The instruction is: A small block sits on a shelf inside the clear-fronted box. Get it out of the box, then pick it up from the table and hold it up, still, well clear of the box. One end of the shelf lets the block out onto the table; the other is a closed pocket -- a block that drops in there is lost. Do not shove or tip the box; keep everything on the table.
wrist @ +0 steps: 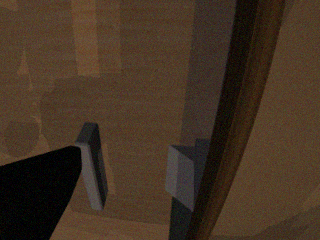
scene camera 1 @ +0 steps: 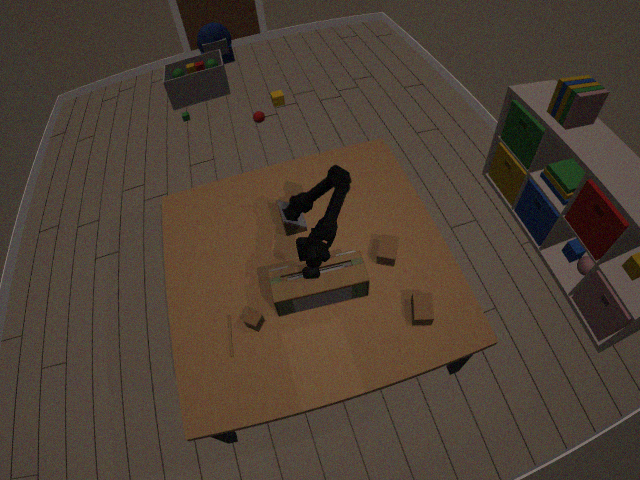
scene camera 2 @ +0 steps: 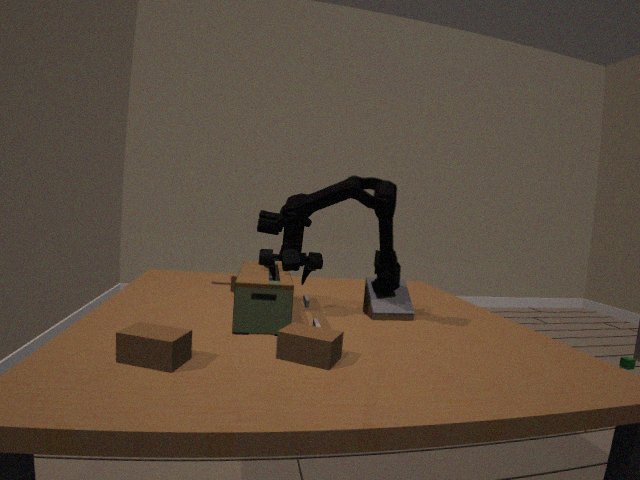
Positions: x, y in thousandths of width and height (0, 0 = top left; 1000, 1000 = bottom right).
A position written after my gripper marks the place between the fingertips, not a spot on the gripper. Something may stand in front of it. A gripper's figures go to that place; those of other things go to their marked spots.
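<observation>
A clear-fronted box (scene camera 2: 409, 639) is 980 mm from the lens. My gripper (scene camera 2: 451, 591) is 1220 mm from the lens, so the clear-fronted box is nearer to the lens than my gripper.
</observation>
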